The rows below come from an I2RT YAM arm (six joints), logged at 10 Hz.
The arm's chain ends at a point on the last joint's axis. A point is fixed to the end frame.
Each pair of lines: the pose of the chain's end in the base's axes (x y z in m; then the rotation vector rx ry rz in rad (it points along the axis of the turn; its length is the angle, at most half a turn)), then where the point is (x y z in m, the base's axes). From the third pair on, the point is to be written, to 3 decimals.
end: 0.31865 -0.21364 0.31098 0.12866 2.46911 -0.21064
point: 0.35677 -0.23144 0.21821
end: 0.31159 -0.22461 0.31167 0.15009 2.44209 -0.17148
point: 0.35249 -0.23975 0.21961
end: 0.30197 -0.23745 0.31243 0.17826 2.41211 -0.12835
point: 0.346 -0.250 0.221
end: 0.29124 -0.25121 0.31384 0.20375 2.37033 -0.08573
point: 0.339 -0.261 0.224
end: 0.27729 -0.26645 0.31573 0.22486 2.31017 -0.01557
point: 0.331 -0.271 0.229
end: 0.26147 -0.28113 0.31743 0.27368 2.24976 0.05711
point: 0.320 -0.281 0.234
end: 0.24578 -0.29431 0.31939 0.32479 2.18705 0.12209
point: 0.309 -0.291 0.240
